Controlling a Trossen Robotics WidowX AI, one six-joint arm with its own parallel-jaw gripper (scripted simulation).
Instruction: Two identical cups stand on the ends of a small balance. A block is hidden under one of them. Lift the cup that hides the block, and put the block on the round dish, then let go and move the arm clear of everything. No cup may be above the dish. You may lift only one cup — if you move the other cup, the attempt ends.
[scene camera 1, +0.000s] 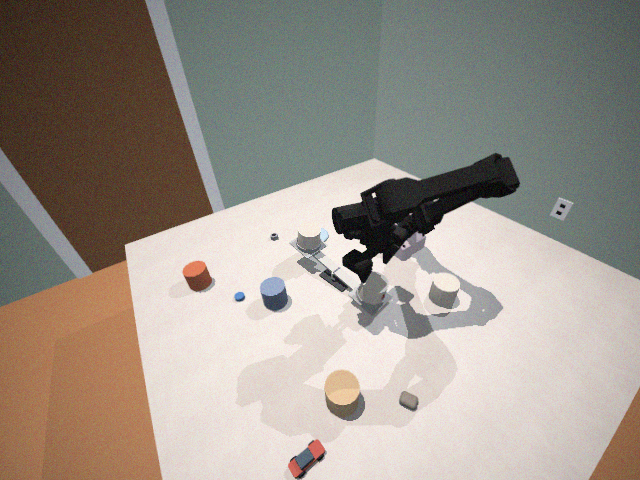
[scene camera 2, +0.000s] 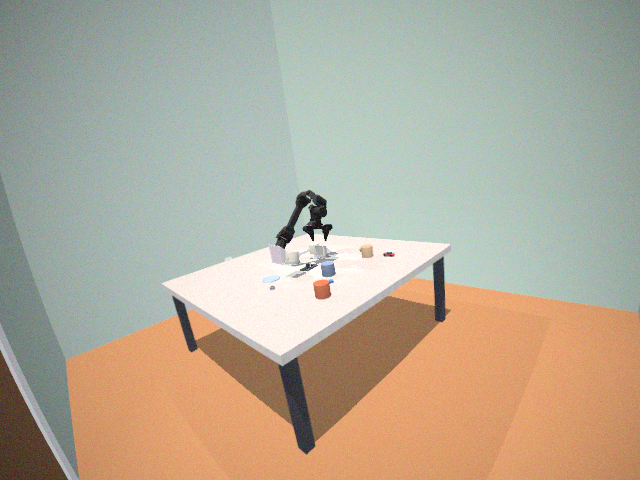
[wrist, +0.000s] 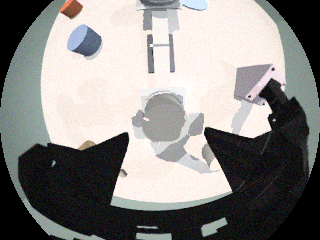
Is my gripper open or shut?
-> Open.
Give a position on a tan cylinder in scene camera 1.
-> At 341, 387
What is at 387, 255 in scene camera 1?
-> My gripper.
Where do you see my gripper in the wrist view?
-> At 167, 133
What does my gripper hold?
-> Nothing.
